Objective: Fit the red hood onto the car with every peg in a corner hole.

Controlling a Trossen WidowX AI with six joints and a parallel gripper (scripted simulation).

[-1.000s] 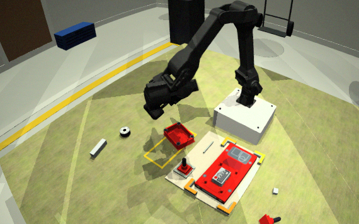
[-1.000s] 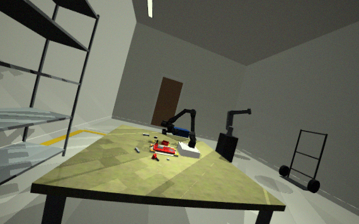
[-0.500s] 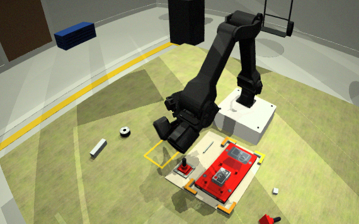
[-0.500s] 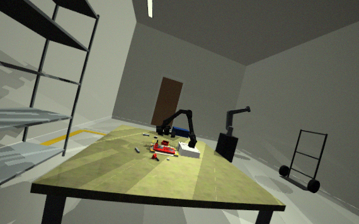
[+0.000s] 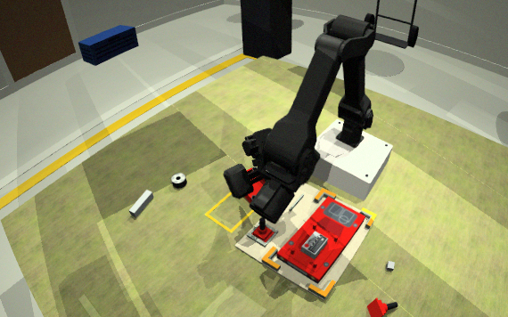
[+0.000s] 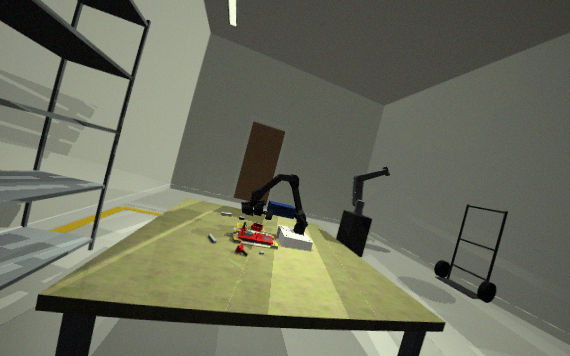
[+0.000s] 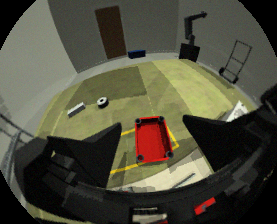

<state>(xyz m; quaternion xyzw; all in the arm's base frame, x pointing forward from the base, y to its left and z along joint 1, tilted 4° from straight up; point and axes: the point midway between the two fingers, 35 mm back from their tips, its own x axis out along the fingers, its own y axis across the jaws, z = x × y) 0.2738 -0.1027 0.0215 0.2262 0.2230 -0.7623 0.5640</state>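
Now: the red hood 70 mm below my gripper tip. Round my gripper tip: white-grey engine block 60 mm ahead, 230 mm to the left, 60 mm below; black post 90 mm ahead, 110 mm to the left, 50 mm below; black ring 110 mm ahead, 170 mm to the right, 80 mm below.
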